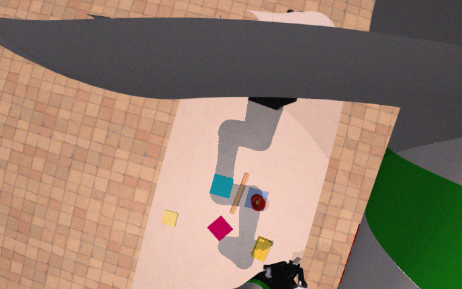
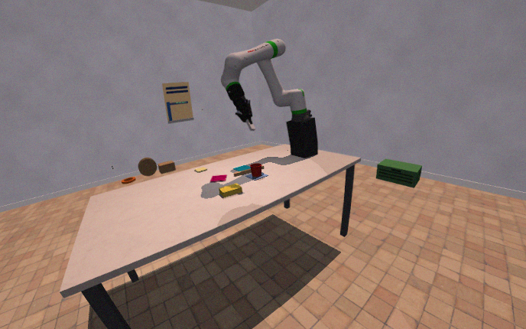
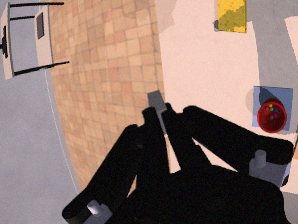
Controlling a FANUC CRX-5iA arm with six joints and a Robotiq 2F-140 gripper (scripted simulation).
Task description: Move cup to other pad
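Right now the red cup is 320 mm below my hand, 100 mm to the right of it and 100 mm behind it. Also, from my hand: wooden rail: 350 mm below, 190 mm to the right, 120 mm behind; yellow block: 330 mm below, 160 mm ahead, 40 mm to the right; purple marble: 330 mm below, 110 mm behind, 100 mm to the right.
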